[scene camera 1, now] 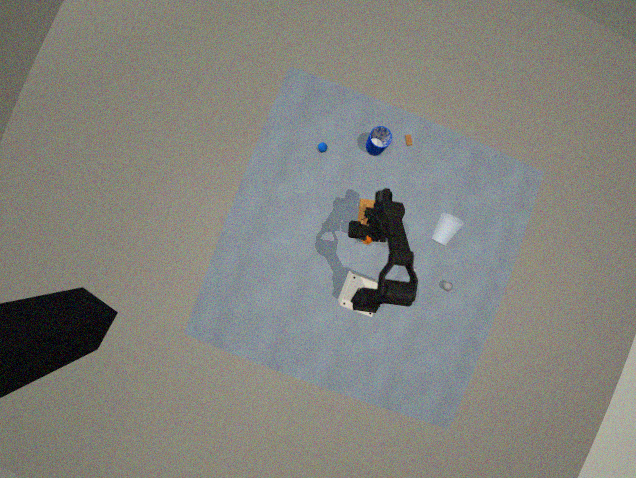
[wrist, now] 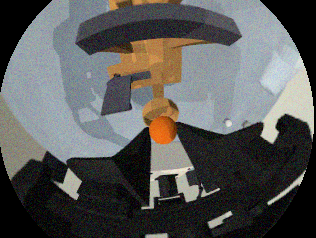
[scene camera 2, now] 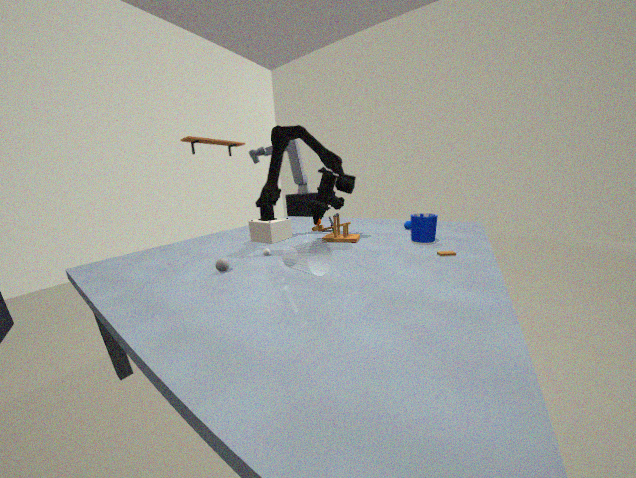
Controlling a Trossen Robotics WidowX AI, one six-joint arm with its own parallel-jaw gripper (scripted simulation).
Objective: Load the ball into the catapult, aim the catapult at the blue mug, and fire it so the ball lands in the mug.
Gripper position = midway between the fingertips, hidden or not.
The gripper (scene camera 2: 316, 223) holds an orange ball. Also in view: a blue mug (scene camera 2: 423, 226).
The gripper is seen too in the wrist view (wrist: 162, 127). The wrist view misses the blue mug: it is out of frame.
